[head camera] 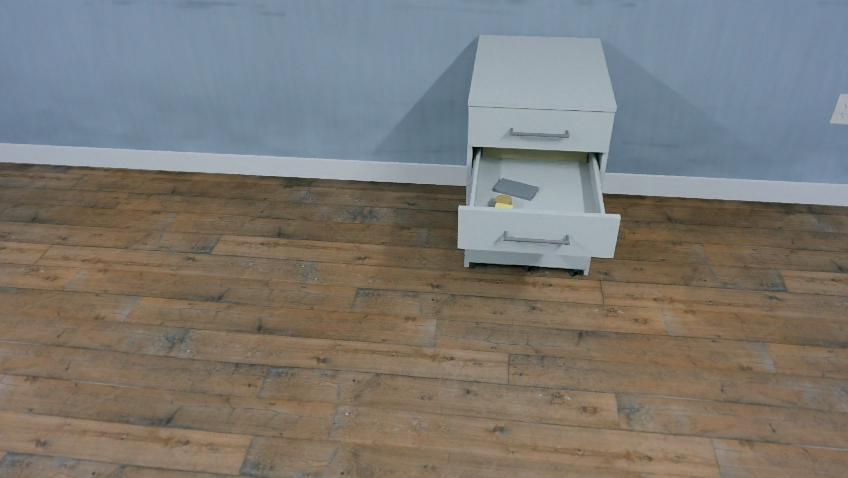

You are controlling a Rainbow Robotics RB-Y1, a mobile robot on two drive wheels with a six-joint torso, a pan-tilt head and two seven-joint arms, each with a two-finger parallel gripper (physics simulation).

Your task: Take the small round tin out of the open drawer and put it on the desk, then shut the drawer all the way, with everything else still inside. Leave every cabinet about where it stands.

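Places are measured from the robot's base along level axes (x ahead, y left, z up), in millimetres.
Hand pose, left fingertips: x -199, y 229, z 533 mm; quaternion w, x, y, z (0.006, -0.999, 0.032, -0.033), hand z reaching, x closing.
Observation:
After its pixels a point has its place.
A white drawer cabinet [541, 74] {x 1891, y 170, z 646 mm} stands against the wall, right of the middle of the head view. Its middle drawer [537, 222] {x 1334, y 106, z 469 mm} is pulled open, and the top drawer [501, 133] {x 1661, y 255, z 547 mm} above it is shut. Inside the open drawer, near the front left, is a small round tin [503, 199] {x 1492, y 217, z 426 mm} with a tan-gold top. A pale yellow block [503, 206] {x 1451, y 210, z 429 mm} lies right in front of it, partly hidden by the drawer front. A flat grey slab [516, 188] {x 1599, y 192, z 402 mm} lies behind them. The desk does not show in this view. Neither of my grippers is in view.
A blue wall [237, 77] {x 2126, y 1369, z 437 mm} with a white baseboard [237, 167] {x 2105, y 1437, z 34 mm} runs behind the cabinet. A wall outlet [839, 109] {x 2398, y -868, z 401 mm} is at the right edge. Wooden floor [356, 368] {x 1149, y 576, z 0 mm} spreads in front of the cabinet and to both its sides. Dark casters show under the cabinet.

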